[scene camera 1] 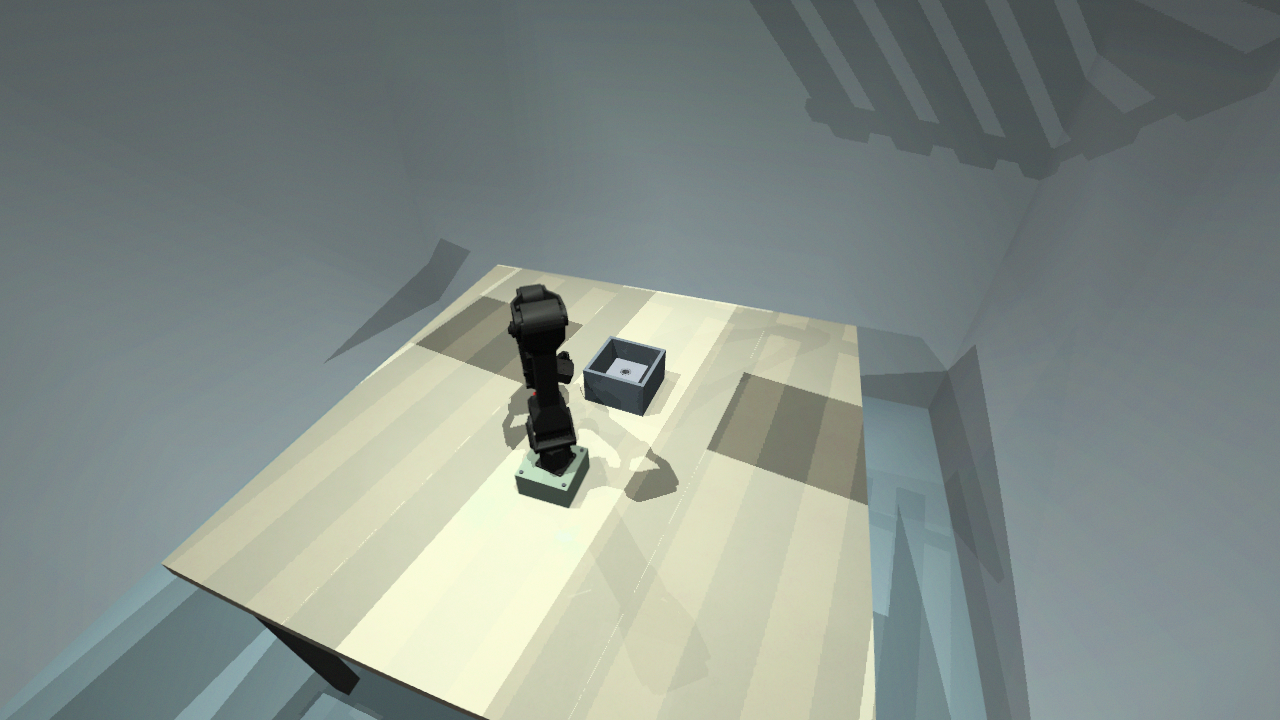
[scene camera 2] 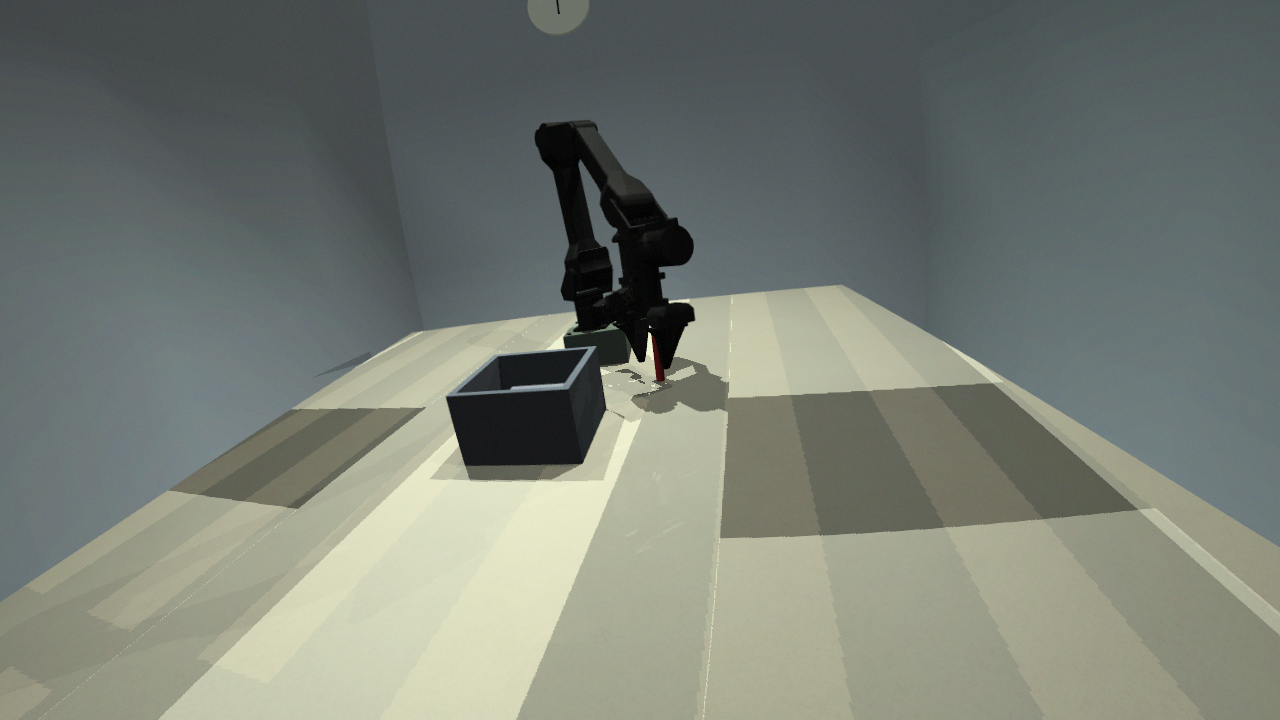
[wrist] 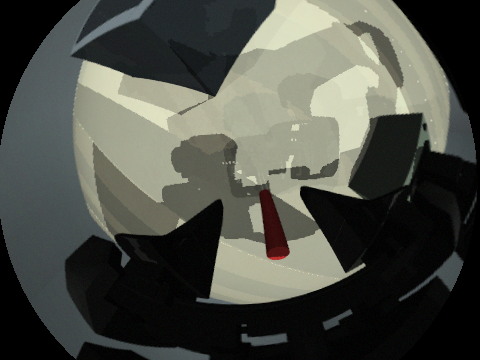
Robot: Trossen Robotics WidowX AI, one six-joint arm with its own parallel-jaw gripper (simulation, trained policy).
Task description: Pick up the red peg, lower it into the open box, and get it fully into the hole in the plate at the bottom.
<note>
In view: my gripper [scene camera 2: 653,365], a red peg [wrist: 276,245] and a dark box [scene camera 2: 495,425].
The dark box shows as well in scene camera 1 [scene camera 1: 622,394] and in the wrist view [wrist: 194,51]. My gripper also shows in the wrist view [wrist: 262,197].
</note>
